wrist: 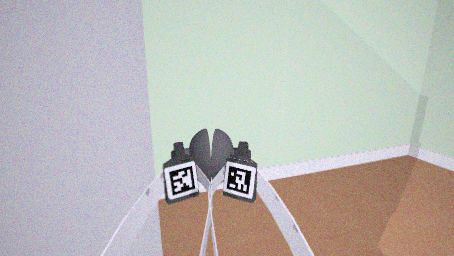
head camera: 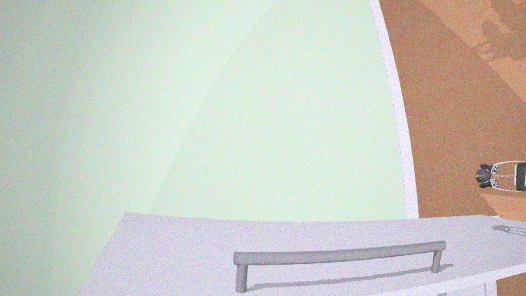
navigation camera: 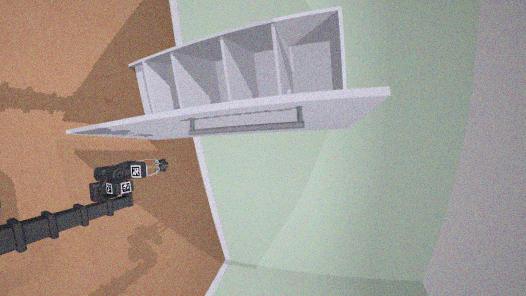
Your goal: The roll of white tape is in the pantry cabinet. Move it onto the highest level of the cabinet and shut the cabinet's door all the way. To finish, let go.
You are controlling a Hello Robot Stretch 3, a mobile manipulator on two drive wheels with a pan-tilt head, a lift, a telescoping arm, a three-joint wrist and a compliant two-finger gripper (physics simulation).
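Places are measured from the robot's base along level axes (x ahead, y left, z up), in millimetres.
Where they show: gripper, fingertip midpoint: [head camera: 477,175] [navigation camera: 167,164].
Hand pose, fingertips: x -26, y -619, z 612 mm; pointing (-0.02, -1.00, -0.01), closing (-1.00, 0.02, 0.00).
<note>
After its pixels a point has its place.
The white pantry cabinet [navigation camera: 338,60] @(x 470, y -996, z 1383 mm) stands against the green wall and shows sideways in the navigation view, its top to the right. Its door [head camera: 175,245] @(x 124, y -665, z 1281 mm) [navigation camera: 350,107] @(x 134, y -494, z 1335 mm) is partly open and hides part of the compartments. The door's grey bar handle [head camera: 340,253] @(x 89, y -441, z 1091 mm) [navigation camera: 245,128] @(x 92, y -439, z 1079 mm) is on the outer face. I cannot make out the roll of white tape in these views. My gripper [head camera: 483,175] @(x -26, y -619, z 612 mm) [navigation camera: 163,165] @(x -26, y -619, z 612 mm) [wrist: 211,147] @(x -26, y -619, z 612 mm) is shut with its fingertips together and nothing between them. It is apart from the door, on the outer side, low down near the door's bottom end.
A pale upright surface [wrist: 75,100], likely the door, fills the left of the wrist view. The green wall [head camera: 300,125] @(x -270, y -1677, z 676 mm) [navigation camera: 280,200] @(x -543, y -1751, z 871 mm) [wrist: 280,75] meets the brown floor [head camera: 450,100] @(x -430, y -1306, z 1 mm) [wrist: 325,215] at a white baseboard [navigation camera: 212,200] @(x -602, y -1753, z 61 mm). My dark telescoping arm [navigation camera: 67,218] @(x -97, y -197, z 720 mm) reaches in from the left.
</note>
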